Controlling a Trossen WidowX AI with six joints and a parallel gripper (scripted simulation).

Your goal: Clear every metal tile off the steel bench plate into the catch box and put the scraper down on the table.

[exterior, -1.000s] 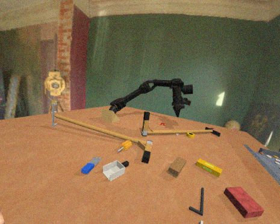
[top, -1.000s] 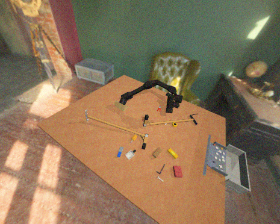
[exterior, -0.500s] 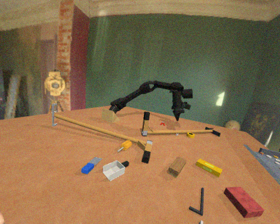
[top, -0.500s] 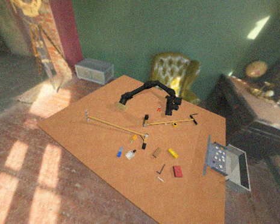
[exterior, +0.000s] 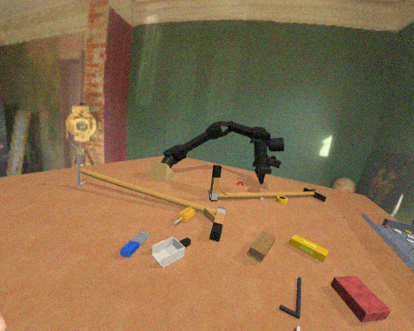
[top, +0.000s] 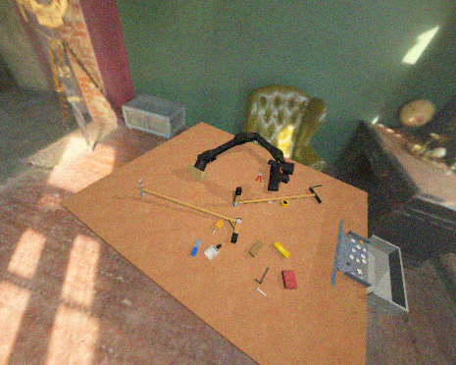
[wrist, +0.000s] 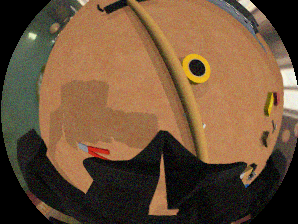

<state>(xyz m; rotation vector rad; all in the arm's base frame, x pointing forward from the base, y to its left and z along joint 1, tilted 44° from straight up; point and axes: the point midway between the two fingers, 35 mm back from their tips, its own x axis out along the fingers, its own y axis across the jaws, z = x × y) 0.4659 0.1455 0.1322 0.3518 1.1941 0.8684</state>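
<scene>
My gripper tip is now 50 mm short of the long scraper, 10 mm to the left of it and 10 mm below it. Round my gripper tip: wooden block (400 mm to the right, 130 mm ahead, 40 mm below); then yellow level (320 mm to the right, 230 mm ahead, 40 mm below); then yellow tape roll (110 mm ahead, 40 mm below, 10 mm to the right).
</scene>
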